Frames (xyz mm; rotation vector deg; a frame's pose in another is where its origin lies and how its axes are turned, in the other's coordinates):
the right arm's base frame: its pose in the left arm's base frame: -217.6 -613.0 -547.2 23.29 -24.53 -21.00
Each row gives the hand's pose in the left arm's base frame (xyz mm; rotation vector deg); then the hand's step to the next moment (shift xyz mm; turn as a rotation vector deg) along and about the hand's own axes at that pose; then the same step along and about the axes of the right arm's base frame.
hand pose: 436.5 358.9 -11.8 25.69 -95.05 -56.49
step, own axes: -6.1 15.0 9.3 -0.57 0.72 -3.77
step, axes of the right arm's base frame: -7.7 16.7 3.1 3.61 0.66 -1.25
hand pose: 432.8 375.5 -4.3 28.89 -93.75 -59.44
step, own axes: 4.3 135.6 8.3 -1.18 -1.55 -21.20
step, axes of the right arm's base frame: 19.7 116.7 66.9 19.67 -2.17 -7.84
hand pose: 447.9 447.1 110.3 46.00 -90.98 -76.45
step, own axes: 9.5 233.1 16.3 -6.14 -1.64 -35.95
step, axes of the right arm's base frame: 50.4 142.6 178.4 33.19 0.12 -15.21
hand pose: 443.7 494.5 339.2 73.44 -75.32 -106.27
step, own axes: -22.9 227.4 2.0 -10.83 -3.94 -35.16
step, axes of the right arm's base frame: 86.4 34.9 208.7 32.21 4.74 -17.57
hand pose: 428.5 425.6 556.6 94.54 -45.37 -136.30
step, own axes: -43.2 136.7 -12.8 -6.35 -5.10 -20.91
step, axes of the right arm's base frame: 79.3 -42.6 112.3 18.11 4.27 -12.55
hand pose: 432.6 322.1 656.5 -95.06 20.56 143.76
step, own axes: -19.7 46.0 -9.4 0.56 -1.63 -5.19
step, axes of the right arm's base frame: 31.2 -28.6 28.3 3.08 0.20 -4.51
